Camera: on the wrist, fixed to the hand. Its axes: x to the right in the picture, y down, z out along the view.
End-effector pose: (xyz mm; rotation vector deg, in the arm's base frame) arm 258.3 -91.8 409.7 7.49 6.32 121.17
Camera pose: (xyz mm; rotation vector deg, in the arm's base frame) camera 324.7 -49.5 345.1 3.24 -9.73 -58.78
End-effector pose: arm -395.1 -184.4 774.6 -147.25 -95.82 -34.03
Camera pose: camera -488.4 -160.5 807.6 -76.36 119.63 -8.13
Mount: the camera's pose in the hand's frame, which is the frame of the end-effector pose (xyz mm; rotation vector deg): -1.4 -86.5 -53.7 14.68 23.11 177.31
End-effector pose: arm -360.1 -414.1 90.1 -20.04 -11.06 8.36
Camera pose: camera -340.7 -512.2 70.9 4.37 -53.17 -167.11
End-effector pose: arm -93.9 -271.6 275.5 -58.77 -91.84 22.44
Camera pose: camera -80.0 -335.8 353.3 114.37 -90.26 -98.06
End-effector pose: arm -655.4 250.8 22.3 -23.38 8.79 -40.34
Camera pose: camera -722.7 175.5 9.2 28.45 42.49 129.36
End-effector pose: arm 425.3 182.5 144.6 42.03 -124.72 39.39
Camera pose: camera 509.4 158.2 196.5 136.11 35.26 -75.66
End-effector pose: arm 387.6 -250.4 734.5 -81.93 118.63 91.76
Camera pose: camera 474.5 -290.9 700.1 -82.94 -71.01 4.96
